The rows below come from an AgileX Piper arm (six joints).
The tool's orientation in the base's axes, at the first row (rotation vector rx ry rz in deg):
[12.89 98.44 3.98]
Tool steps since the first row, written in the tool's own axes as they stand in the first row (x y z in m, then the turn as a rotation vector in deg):
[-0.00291 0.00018 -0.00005 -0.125 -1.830 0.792]
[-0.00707 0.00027 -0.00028 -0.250 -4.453 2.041]
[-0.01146 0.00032 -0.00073 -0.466 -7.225 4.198]
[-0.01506 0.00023 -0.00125 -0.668 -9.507 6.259]
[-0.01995 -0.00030 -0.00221 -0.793 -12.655 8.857]
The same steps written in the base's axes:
[0.00039 -0.00037 0.00287 0.596 -1.879 -0.325]
[0.00077 -0.00105 0.00696 1.554 -4.572 -0.861]
[0.00096 -0.00179 0.01131 3.402 -7.502 -1.480]
[0.00095 -0.00252 0.01487 5.207 -9.942 -2.013]
[0.00065 -0.00388 0.01968 7.434 -13.259 -2.857]

